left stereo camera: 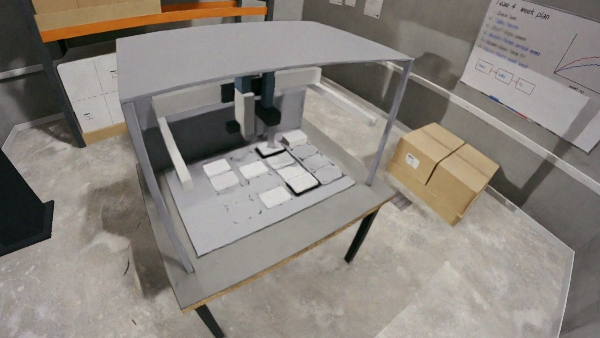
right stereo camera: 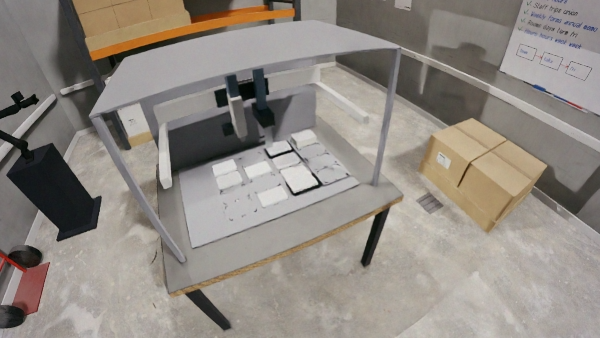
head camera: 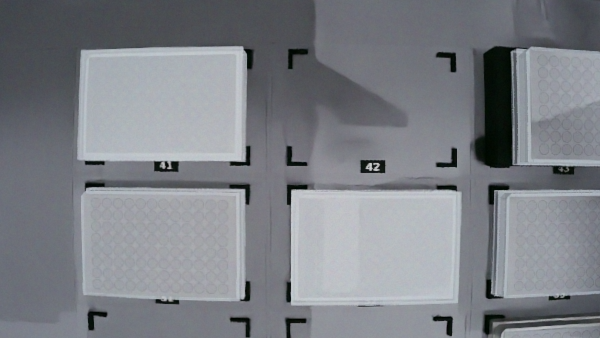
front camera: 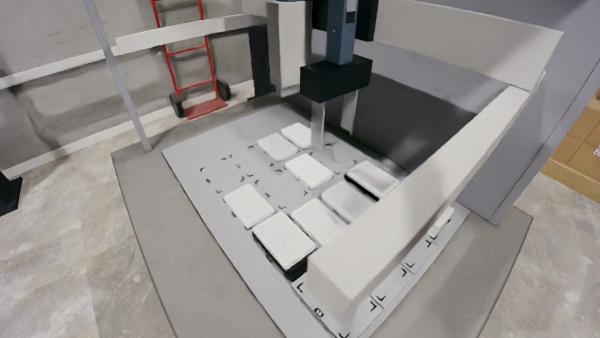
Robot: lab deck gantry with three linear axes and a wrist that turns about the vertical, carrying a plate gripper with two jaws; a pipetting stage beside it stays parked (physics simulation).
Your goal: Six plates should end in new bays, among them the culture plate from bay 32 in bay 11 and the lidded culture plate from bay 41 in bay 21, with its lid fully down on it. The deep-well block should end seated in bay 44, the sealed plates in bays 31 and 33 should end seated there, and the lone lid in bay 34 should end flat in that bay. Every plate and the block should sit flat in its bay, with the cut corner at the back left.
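Places are measured from the robot's base along level axes (x ahead, y left, z up), in metres.
Pixels of known places: gripper, between the fingertips: point(left stereo camera: 265, 141) point(right stereo camera: 266, 142) point(front camera: 331, 138); robot's base, origin of its link: point(left stereo camera: 235, 223) point(right stereo camera: 230, 220) point(front camera: 201, 169).
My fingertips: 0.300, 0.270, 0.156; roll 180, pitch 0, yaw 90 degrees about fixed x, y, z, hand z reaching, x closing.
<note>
Ahead of a thing's pixels: the offset from my fingertips to its top centre, as dx, dy, dz. "pt": to the spot under its first point.
My gripper point(front camera: 332, 139) hangs around bay 42 at the back, its two jaws apart with no plate between them; the jaws do not show in the head view. The culture plate {-0.072, -0.013, -0.140} point(head camera: 375, 247) point(front camera: 308, 170) point(left stereo camera: 254, 170) lies in bay 32. The lidded culture plate {-0.236, +0.094, -0.140} point(head camera: 162, 105) point(left stereo camera: 216, 167) lies in bay 41, its lid looking level. Sealed plates with round wells lie in bay 31 and bay 33: the left one {-0.236, -0.013, -0.142} point(head camera: 162, 245) point(front camera: 277, 146) and the right one {+0.092, -0.013, -0.142} point(head camera: 555, 245) point(front camera: 350, 200). The tall deep-well block {+0.256, +0.094, -0.100} point(left stereo camera: 294, 138) point(right stereo camera: 303, 137) stands in bay 44. I cannot make out the lone lid.
A plate {+0.092, +0.092, -0.120} point(front camera: 371, 178) point(head camera: 565, 107) sits on a black base in bay 43. Other plates stand in bay 23 {pt +0.095, -0.119, -0.142} point(front camera: 320, 220), bay 13 {pt +0.093, -0.229, -0.120} point(front camera: 284, 239) and bay 12 {pt -0.062, -0.231, -0.142} point(front camera: 248, 205). Bay 42 shows its corner marks. The white pipetting stage point(front camera: 289, 47) hangs beside my gripper.
</note>
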